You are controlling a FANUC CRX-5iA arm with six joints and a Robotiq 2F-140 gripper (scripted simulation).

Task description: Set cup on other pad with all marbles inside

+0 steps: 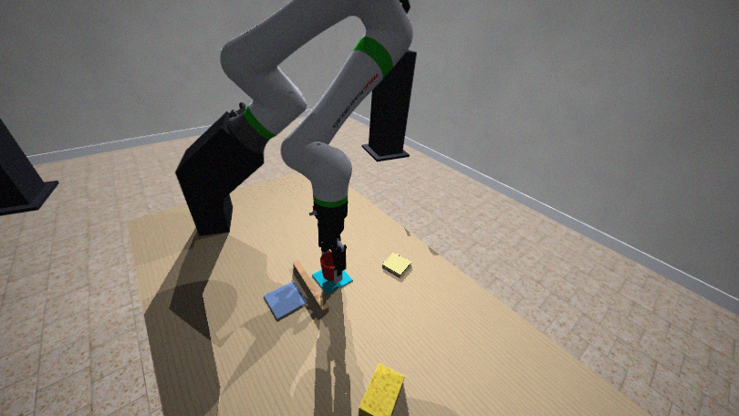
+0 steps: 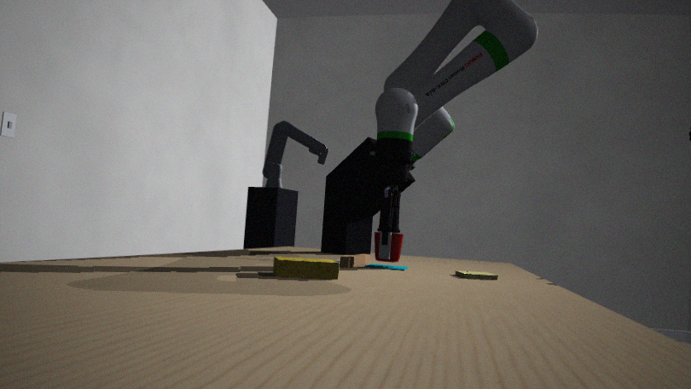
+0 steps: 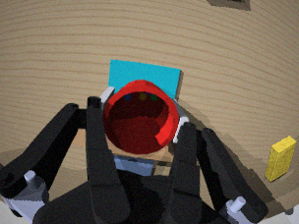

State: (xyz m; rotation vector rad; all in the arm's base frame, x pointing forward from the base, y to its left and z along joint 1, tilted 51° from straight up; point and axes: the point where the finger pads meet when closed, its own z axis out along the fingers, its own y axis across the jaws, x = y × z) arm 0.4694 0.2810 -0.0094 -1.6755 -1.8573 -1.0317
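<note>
The cyan pad lies 6 cm below my hand. The rest, counted from my hand: red cup (2 cm below); then blue pad (3 cm ahead, 16 cm to the right, 6 cm below); then wooden rail (1 cm ahead, 8 cm to the right, 5 cm below).
</note>
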